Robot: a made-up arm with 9 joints. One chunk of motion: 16 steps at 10 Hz.
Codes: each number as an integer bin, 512 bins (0 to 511) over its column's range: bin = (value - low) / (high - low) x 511, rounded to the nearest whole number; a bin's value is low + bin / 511 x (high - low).
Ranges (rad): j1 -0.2..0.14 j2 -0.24..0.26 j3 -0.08..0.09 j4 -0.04..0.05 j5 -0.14..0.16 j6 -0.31..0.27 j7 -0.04..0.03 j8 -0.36..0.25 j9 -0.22..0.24
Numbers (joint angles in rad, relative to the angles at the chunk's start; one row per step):
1: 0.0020 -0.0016 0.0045 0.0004 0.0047 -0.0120 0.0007 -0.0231 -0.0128
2: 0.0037 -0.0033 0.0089 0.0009 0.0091 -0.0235 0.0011 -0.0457 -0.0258
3: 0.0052 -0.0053 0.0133 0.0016 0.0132 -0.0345 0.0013 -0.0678 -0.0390
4: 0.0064 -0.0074 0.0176 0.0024 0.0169 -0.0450 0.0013 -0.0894 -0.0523
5: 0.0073 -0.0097 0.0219 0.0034 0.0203 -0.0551 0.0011 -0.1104 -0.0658
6: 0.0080 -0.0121 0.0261 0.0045 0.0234 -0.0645 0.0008 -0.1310 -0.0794
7: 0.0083 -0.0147 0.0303 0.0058 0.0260 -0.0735 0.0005 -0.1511 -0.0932
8: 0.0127 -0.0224 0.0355 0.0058 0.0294 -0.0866 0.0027 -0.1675 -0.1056
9: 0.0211 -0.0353 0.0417 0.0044 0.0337 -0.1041 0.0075 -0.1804 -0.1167
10: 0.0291 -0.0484 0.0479 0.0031 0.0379 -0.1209 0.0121 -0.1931 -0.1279
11: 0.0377 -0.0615 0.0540 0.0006 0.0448 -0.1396 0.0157 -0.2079 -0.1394
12: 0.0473 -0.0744 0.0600 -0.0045 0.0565 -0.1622 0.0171 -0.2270 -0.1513
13: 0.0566 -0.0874 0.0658 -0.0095 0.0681 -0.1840 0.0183 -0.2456 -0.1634
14: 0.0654 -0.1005 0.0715 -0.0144 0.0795 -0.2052 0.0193 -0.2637 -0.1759
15: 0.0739 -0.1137 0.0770 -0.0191 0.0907 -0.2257 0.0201 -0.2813 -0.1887
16: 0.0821 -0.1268 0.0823 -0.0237 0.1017 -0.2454 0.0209 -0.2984 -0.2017
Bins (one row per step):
1: 304 244 254 229 246 263 297 282 230
2: 306 242 267 232 254 252 300 263 216
3: 308 240 280 236 261 243 301 245 201
4: 310 238 293 241 267 233 301 227 186
5: 312 235 306 246 273 225 300 209 171
6: 313 233 319 253 278 216 298 192 156
7: 313 230 332 260 283 208 296 175 141
8: 320 222 347 260 289 197 312 161 127
9: 332 209 366 252 296 181 347 150 115
10: 344 196 384 245 303 167 380 140 102
11: 357 182 403 231 315 150 407 127 90
12: 372 169 421 202 335 130 417 111 76
13: 386 156 438 173 354 111 426 96 63
14: 399 143 455 145 374 92 433 81 49
15: 412 129 472 119 393 74 439 66 35
16: 424 116 488 93 412 57 445 52 20

